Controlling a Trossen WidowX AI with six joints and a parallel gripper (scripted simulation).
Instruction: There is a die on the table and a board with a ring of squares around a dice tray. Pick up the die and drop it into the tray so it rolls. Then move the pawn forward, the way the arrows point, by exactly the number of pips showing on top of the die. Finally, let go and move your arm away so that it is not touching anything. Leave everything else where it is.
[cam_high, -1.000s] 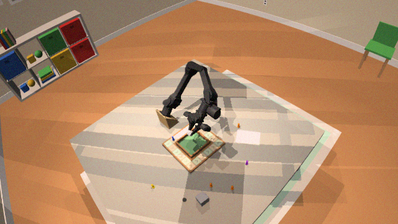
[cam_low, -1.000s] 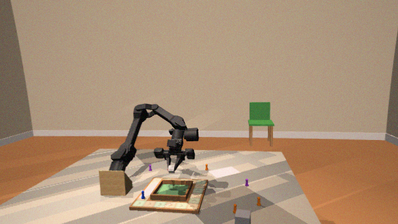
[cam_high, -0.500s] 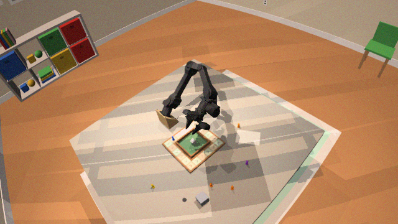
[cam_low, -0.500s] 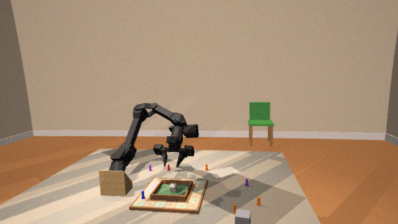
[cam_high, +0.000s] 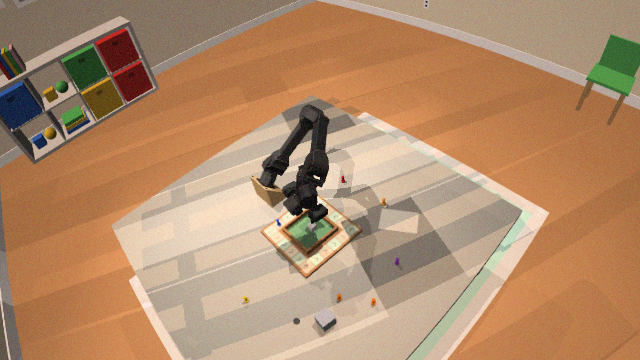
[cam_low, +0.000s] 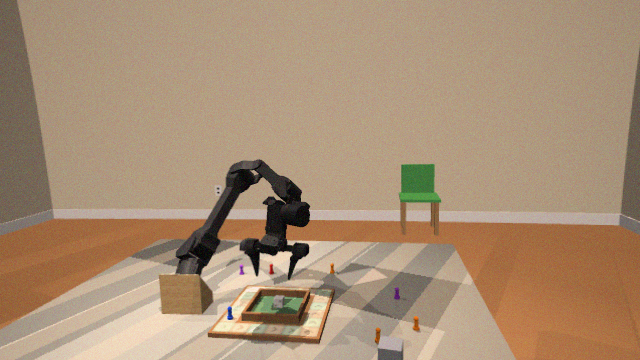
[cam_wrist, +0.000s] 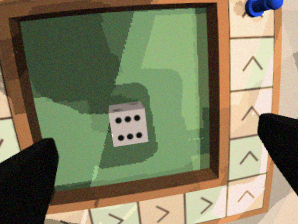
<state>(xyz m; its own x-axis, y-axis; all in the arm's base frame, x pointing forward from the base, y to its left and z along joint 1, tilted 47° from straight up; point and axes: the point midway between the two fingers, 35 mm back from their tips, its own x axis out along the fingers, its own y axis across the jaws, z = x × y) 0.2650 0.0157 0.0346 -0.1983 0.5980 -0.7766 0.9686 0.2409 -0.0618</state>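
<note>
The blue pawn lies 10 cm behind my gripper tip, 8 cm to the right of it and 8 cm below it. From my gripper tip the other things lie so: white die: 1 cm ahead, 2 cm to the left, 8 cm below; red pawn: 12 cm behind, 27 cm to the left, 9 cm below; green dice tray: 1 cm ahead, 1 cm to the left, 10 cm below.
</note>
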